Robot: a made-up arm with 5 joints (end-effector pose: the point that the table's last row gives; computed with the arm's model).
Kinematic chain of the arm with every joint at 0, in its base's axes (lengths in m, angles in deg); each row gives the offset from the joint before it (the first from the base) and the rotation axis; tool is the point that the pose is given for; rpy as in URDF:
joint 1: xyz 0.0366 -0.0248 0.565 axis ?
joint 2: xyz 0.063 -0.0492 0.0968 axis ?
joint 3: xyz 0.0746 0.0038 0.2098 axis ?
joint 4: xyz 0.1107 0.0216 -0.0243 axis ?
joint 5: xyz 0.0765 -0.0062 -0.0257 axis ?
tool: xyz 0.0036 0.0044 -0.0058 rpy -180 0 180
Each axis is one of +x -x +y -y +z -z.
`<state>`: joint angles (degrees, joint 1 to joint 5).
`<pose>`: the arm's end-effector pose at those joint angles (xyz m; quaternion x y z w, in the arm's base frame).
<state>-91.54 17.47 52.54 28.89 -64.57</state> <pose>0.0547 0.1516 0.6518 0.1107 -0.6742 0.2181 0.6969</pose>
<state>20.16 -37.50 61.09 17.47 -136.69</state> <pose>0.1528 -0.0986 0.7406 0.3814 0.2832 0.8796 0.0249</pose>
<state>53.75 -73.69 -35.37 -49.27 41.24</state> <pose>-0.1020 0.1127 0.9651 0.3881 0.0006 -0.4746 0.7900</pose>
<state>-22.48 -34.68 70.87 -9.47 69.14</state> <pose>0.1763 -0.0036 0.7273 0.2848 -0.7602 0.5786 0.0790</pose>
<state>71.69 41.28 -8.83 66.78 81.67</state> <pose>0.0958 -0.3154 0.6162 0.1167 -0.6890 0.0059 0.7153</pose>
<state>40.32 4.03 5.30 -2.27 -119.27</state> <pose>0.2742 -0.2620 0.7952 0.2238 0.4553 0.8192 0.2676</pose>
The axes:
joint 1: -z
joint 2: +y
joint 3: +y
joint 4: +y
joint 5: -x

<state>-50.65 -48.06 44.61 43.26 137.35</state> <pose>0.1380 0.0403 0.7699 -0.4329 0.1734 -0.8447 0.2627</pose>
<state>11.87 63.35 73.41 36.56 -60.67</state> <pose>0.1339 -0.0685 0.6463 -0.5067 0.0021 -0.1184 0.8540</pose>
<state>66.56 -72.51 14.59 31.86 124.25</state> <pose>0.0215 -0.0838 0.8887 -0.4166 -0.2714 0.7778 0.3844</pose>
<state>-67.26 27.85 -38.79 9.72 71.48</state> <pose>0.2308 0.3503 0.7796 -0.4443 0.6792 -0.4815 0.3307</pose>
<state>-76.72 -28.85 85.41 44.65 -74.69</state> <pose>0.0660 -0.0012 0.7017 -0.0545 -0.6866 0.0794 0.7207</pose>
